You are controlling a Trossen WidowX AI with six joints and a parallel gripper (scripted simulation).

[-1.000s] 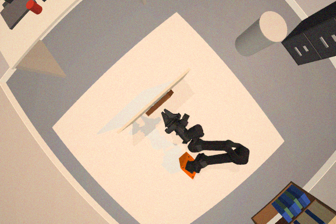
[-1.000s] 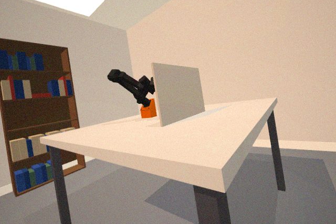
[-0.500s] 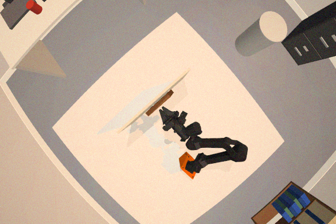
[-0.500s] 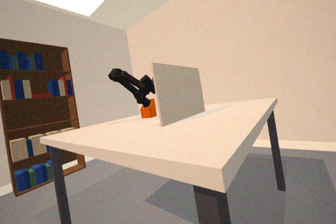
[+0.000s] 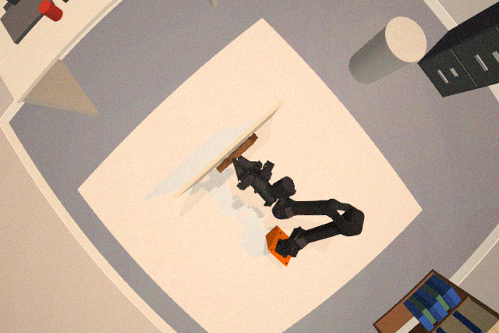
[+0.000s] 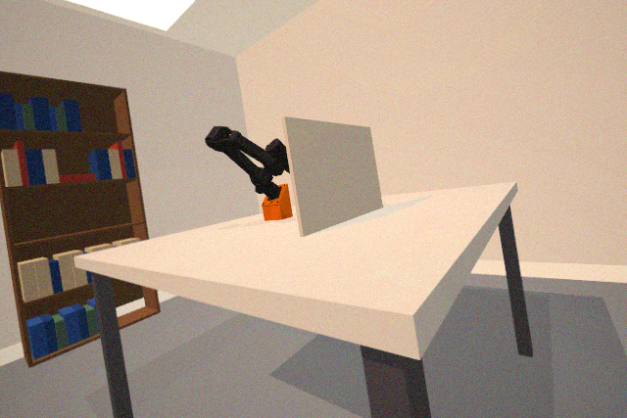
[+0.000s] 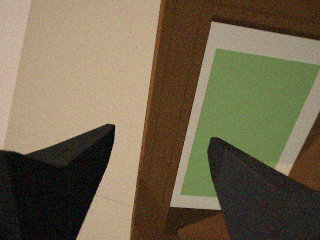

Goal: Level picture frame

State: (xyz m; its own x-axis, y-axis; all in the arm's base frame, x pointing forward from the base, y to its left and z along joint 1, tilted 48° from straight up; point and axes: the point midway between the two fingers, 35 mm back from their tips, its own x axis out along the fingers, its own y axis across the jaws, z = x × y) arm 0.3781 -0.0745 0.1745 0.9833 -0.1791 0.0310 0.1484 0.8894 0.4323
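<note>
Now: gripper tip 10 mm short of the picture frame, 20 mm to the left of it and 50 mm above it. The rest, counted from my gripper tip: upright wall panel: 20 mm ahead, 60 mm below.
</note>
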